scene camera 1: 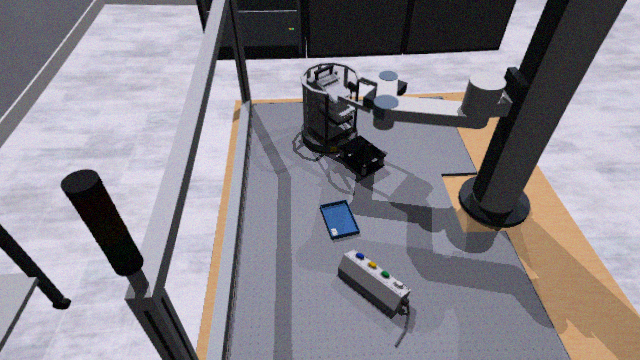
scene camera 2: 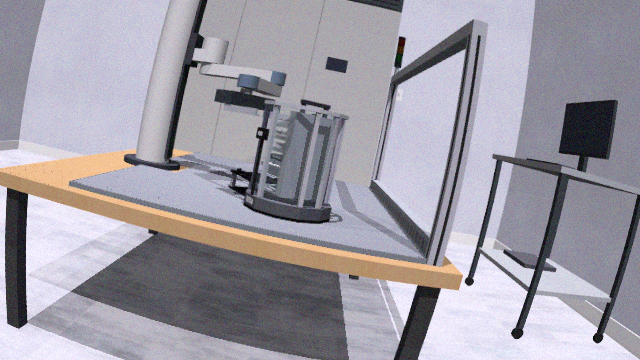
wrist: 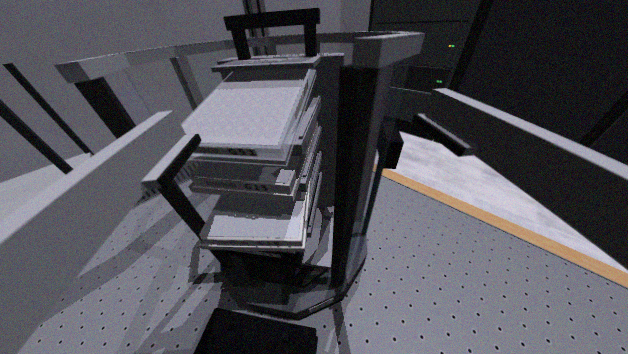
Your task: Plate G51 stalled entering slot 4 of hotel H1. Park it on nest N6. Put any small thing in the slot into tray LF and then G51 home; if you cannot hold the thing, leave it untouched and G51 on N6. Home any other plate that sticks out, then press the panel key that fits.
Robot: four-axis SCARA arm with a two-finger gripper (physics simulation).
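Where they show: gripper, fingertip midpoint: (scene camera 1: pixel 350 87) (wrist: pixel 309 113); arm's base, origin of the base link: (scene camera 1: pixel 492 201) (scene camera 2: pixel 151 164).
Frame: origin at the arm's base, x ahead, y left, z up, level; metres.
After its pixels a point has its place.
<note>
Hotel H1 (scene camera 1: pixel 314 112) {z 0.210, x 0.668, y -0.334 m} (scene camera 2: pixel 287 209) {z 0.042, x 0.606, y -0.549 m} (wrist: pixel 357 150) {z 0.263, x 0.482, y -0.404 m} is a round cage holding stacked plates. Plate G51 (wrist: pixel 245 115) {z 0.271, x 0.561, y -0.383 m} is the pale upper plate, jutting towards the wrist camera. Plate G13 (wrist: pixel 220 187) {z 0.227, x 0.562, y -0.347 m} lies below it, with a small pale patch at its front right; I cannot tell what that is. A lower pale plate (wrist: pixel 255 227) {z 0.198, x 0.533, y -0.351 m} juts out too. My gripper (scene camera 1: pixel 348 91) {z 0.275, x 0.520, y -0.405 m} (wrist: pixel 309 113) {z 0.275, x 0.520, y -0.405 m} is open and empty, its fingers wide on either side of the stack's front at about G51's height. A blue tray (scene camera 1: pixel 340 219) {z 0.015, x 0.593, y 0.070 m} has a white label. A key panel (scene camera 1: pixel 372 285) {z 0.072, x 0.526, y 0.381 m} carries blue, yellow, green and white keys.
A black stand (scene camera 1: pixel 363 156) {z 0.073, x 0.475, y -0.209 m} (wrist: pixel 257 332) {z 0.073, x 0.515, y -0.302 m} is at the hotel's foot; its label is not readable. A dark post of the hotel rises right of the plates. The arm's column (scene camera 1: pixel 515 125) {z 0.400, x 0.063, y 0.040 m} (scene camera 2: pixel 162 90) {z 0.302, x 0.017, y -0.073 m} stands at the table's side, and a framed screen (scene camera 2: pixel 457 150) {z 0.283, x 0.974, y -0.700 m} lines the opposite edge.
</note>
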